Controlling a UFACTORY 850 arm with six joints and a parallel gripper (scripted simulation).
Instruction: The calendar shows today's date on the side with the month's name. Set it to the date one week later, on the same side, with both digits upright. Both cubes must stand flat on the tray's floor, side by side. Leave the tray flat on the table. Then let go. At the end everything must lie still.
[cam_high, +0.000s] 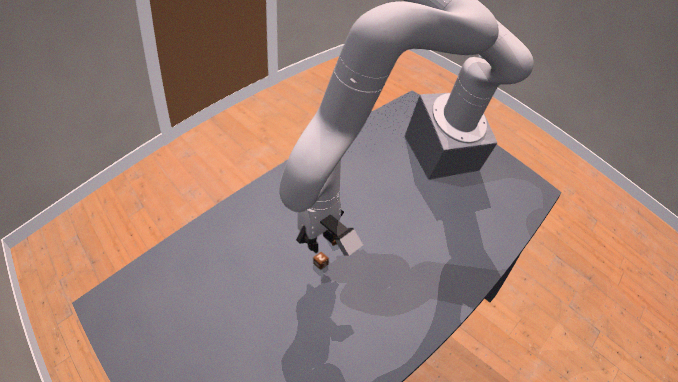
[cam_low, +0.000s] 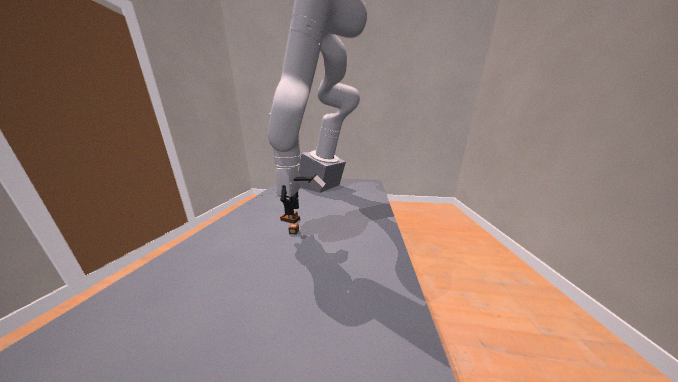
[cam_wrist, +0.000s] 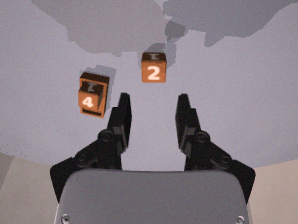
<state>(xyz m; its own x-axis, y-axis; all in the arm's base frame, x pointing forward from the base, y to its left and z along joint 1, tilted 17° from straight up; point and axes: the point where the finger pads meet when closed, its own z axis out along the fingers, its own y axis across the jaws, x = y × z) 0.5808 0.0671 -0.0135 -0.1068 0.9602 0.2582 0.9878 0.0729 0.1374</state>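
Now: hand 90 mm above the number cube. The rest, counted from my hand: brown wooden calendar tray 100 mm below, 90 mm behind, 60 mm to the right.
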